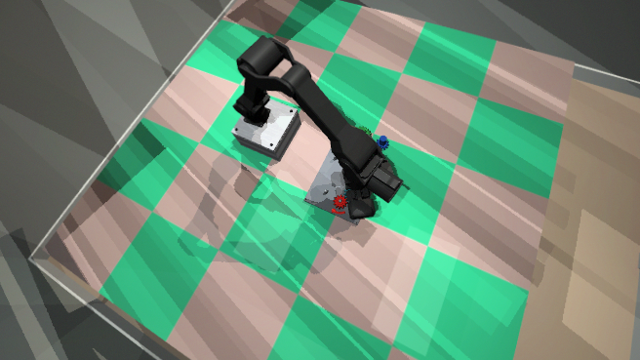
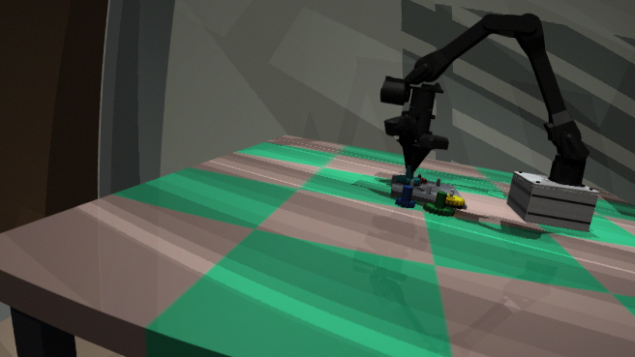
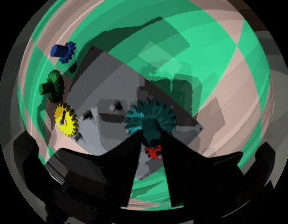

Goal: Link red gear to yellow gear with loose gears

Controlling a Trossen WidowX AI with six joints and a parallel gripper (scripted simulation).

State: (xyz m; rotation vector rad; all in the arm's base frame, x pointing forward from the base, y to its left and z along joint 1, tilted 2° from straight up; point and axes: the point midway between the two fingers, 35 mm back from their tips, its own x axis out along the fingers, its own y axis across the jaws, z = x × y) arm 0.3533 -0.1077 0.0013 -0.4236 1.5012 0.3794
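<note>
Now: the teal gear 1 cm below my gripper tip. From my gripper tip the other things lie so: yellow gear: 12 cm to the left, 8 cm behind, 3 cm below; blue gear: 18 cm to the left, 3 cm below, 2 cm ahead; red gear: 4 cm to the right, 3 cm below, 3 cm behind.
</note>
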